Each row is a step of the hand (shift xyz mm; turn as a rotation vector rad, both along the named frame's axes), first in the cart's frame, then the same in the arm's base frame.
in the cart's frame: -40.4 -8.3 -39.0 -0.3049 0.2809 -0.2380
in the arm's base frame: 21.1 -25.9 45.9 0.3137 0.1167 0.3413
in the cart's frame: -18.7 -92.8 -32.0 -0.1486 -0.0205 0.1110
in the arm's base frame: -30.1 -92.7 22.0 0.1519 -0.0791 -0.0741
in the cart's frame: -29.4 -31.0 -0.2 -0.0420 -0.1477 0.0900
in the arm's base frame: 13.0 -40.6 2.8 0.0017 -0.1490 -0.0974
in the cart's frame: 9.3 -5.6 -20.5 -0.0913 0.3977 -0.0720
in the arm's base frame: -16.0 -1.6 16.7 0.2207 0.3182 0.1474
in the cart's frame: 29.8 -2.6 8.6 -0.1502 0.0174 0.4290
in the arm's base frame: -24.6 10.6 -15.7 0.2565 -0.0370 -0.3738
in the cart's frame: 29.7 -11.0 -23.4 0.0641 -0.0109 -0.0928
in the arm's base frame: -36.8 2.1 13.8 -0.0859 0.0151 0.0723
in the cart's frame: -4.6 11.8 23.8 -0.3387 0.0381 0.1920
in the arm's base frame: 15.4 9.3 -20.1 0.3637 -0.1054 -0.0982
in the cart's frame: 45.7 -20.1 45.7 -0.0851 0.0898 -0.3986
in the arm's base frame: -35.3 2.7 -57.7 0.0004 0.0339 0.4160
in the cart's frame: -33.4 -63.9 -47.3 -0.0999 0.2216 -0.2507
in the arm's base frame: -9.8 -73.3 44.3 0.1075 0.1506 0.2961
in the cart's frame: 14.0 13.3 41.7 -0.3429 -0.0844 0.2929
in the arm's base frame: 4.7 19.1 -41.5 0.3456 -0.2151 -0.2115
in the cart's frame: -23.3 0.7 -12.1 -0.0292 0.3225 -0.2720
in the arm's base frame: 17.2 -9.7 17.3 0.0809 0.2714 0.3140
